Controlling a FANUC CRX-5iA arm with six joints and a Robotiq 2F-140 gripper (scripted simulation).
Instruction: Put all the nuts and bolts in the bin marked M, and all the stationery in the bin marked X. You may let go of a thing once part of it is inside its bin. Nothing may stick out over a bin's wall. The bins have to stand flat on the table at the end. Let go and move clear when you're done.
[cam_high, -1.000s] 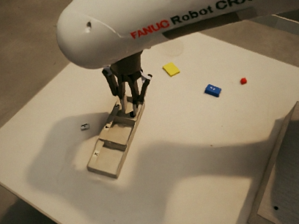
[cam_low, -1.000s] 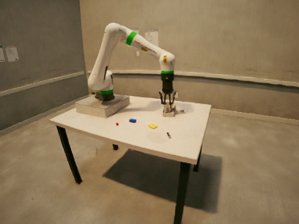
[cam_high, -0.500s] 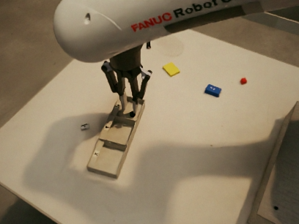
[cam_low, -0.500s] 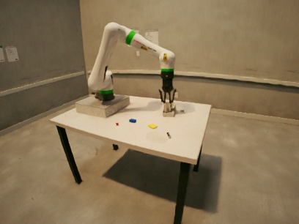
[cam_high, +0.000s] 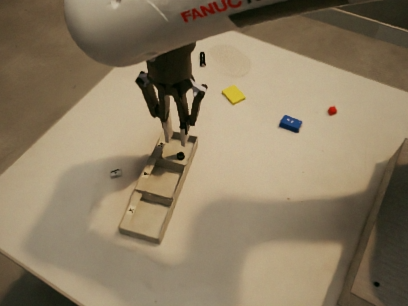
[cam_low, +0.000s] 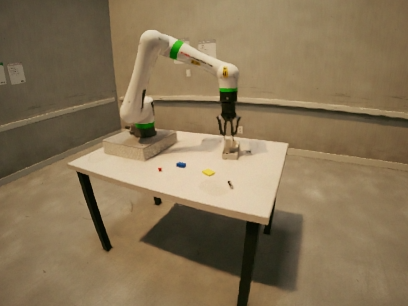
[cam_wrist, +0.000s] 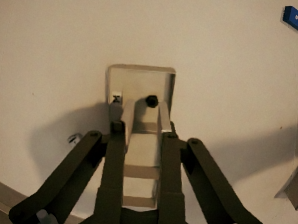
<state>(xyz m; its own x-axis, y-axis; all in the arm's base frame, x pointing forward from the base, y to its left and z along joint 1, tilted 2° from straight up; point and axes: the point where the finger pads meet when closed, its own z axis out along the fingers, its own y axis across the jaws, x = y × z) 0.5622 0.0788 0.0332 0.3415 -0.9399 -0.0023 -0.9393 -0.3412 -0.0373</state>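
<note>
The grey item is 8 cm ahead of my hand, 12 cm to the left of it and 9 cm below it. The rest, counted from my hand: yellow pad (23 cm to the right, 9 cm below); then pale bin (2 cm behind, 8 cm to the left, 7 cm below); then black nut (1 cm behind, 8 cm below).
</note>
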